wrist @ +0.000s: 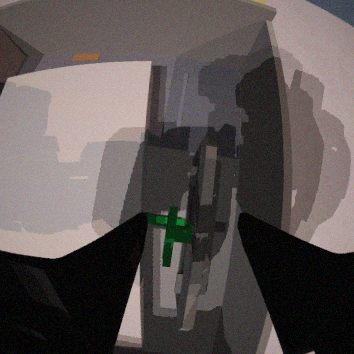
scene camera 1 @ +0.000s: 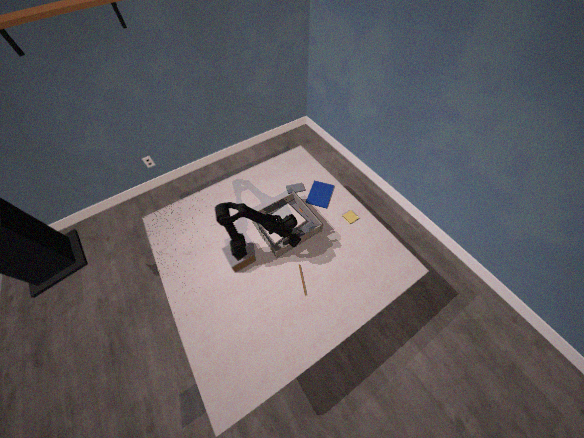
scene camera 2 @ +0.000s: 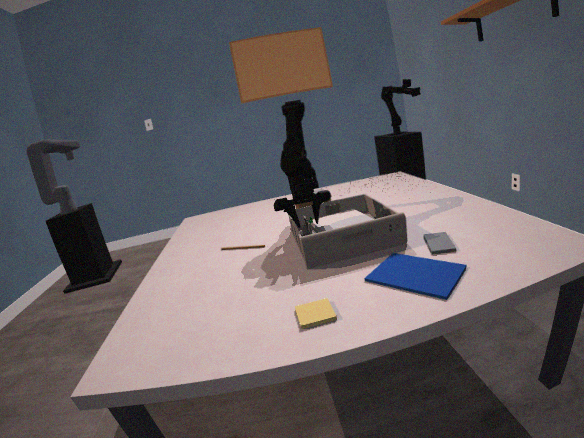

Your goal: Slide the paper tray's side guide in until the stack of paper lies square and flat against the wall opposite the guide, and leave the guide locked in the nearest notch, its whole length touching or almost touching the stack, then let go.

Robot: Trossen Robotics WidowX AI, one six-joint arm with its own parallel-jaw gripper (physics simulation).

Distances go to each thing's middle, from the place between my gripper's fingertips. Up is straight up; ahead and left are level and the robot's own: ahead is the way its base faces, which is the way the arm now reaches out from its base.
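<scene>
Counted from my hand: side guide [wrist: 195,230], 20 mm below, 10 mm to the left, 10 mm behind; white paper stack [scene camera 2: 351,216], 30 mm below, 120 mm to the left, 20 mm ahead; blue book [scene camera 2: 435,278], 60 mm below, 380 mm ahead, 140 mm to the left. Going by their middles, of the things named here: side guide nearest to my hand, blue book farthest from it.
</scene>
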